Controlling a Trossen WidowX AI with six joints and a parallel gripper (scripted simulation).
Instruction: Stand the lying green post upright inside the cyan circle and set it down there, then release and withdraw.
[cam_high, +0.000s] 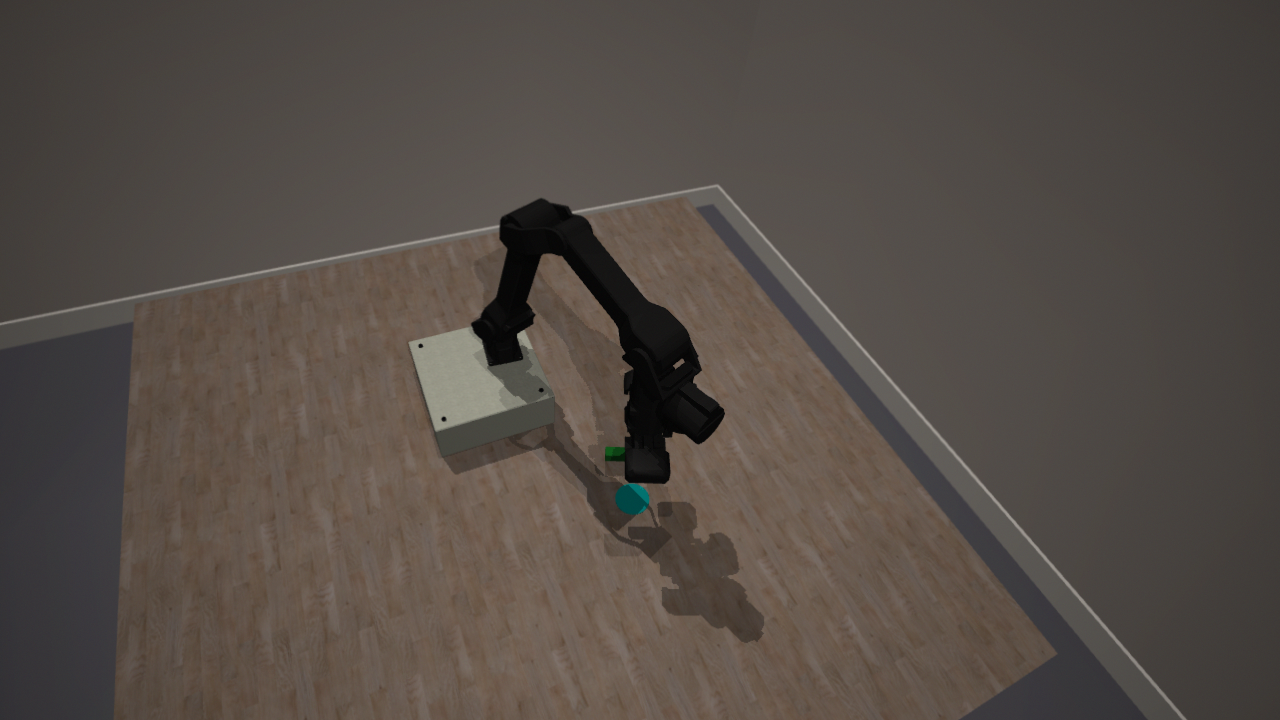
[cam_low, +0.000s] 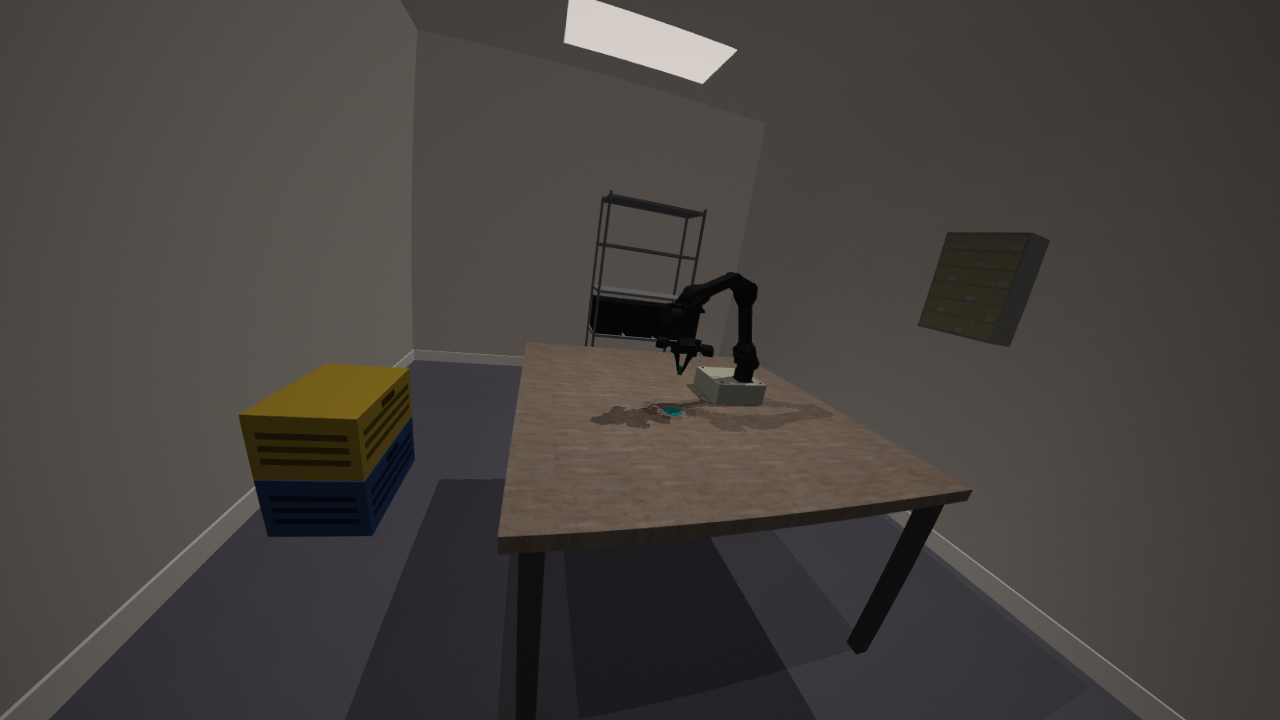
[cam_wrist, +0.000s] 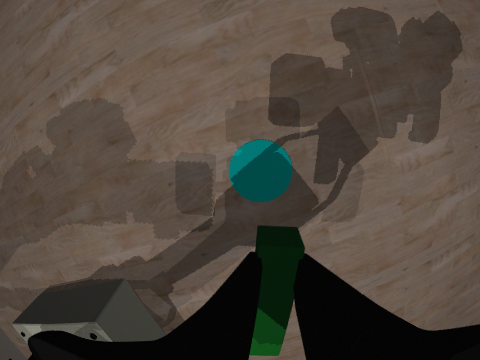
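The cyan circle is 150 mm below my gripper tip. From my gripper tip the other things lie so: green post: 20 mm to the right, 10 mm behind.
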